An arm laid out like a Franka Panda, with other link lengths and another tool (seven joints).
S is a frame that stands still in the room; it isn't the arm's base.
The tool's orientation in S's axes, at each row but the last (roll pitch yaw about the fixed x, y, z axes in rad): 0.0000 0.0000 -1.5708; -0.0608 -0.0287 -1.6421; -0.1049 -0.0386 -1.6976; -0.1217 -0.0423 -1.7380
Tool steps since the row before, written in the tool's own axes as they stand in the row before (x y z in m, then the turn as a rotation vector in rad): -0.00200 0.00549 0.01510 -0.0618 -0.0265 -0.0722; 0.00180 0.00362 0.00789 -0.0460 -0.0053 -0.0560; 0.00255 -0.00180 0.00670 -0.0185 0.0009 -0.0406; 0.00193 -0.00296 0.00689 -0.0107 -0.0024 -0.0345
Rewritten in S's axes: 0.00549 0.00200 0.01510 -0.0265 0.0618 -0.0722; 0.00397 -0.00187 0.00770 -0.0055 0.0449 -0.0569; -0.00137 -0.00213 0.00694 -0.0012 0.0172 -0.0412; -0.00234 -0.00125 0.00727 -0.0049 0.0102 -0.0344
